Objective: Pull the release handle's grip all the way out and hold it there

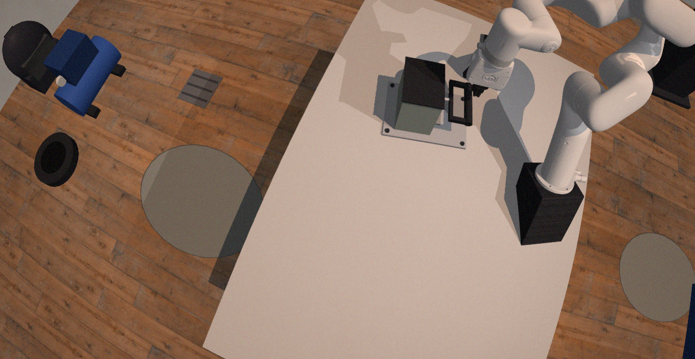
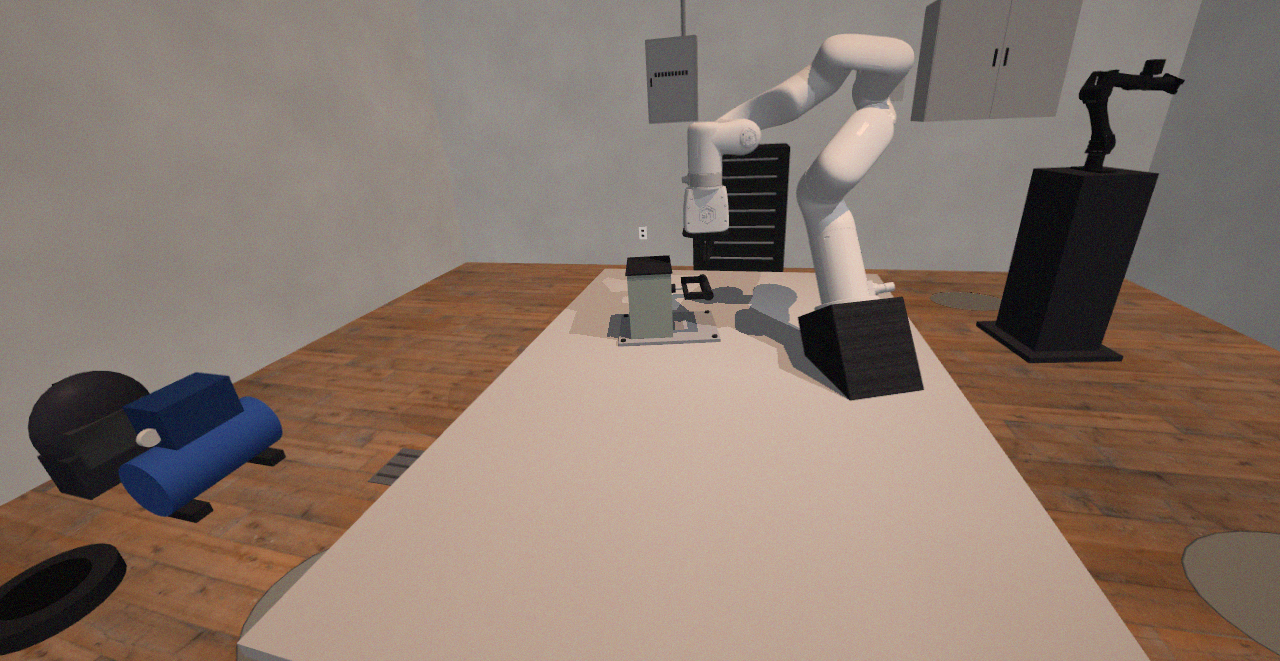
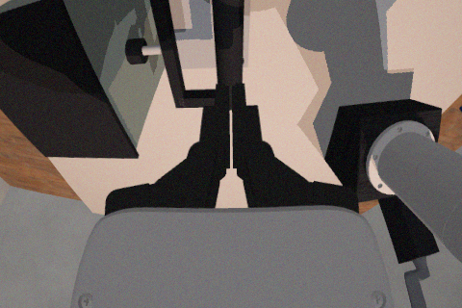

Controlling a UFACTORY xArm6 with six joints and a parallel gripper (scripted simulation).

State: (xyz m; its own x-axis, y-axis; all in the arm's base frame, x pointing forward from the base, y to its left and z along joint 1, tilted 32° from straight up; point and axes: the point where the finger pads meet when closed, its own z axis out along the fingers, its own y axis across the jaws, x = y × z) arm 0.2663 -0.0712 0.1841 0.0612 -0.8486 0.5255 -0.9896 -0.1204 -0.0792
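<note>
Right now my hand is 100 mm short of the grey base plate and 190 mm above it.
</note>
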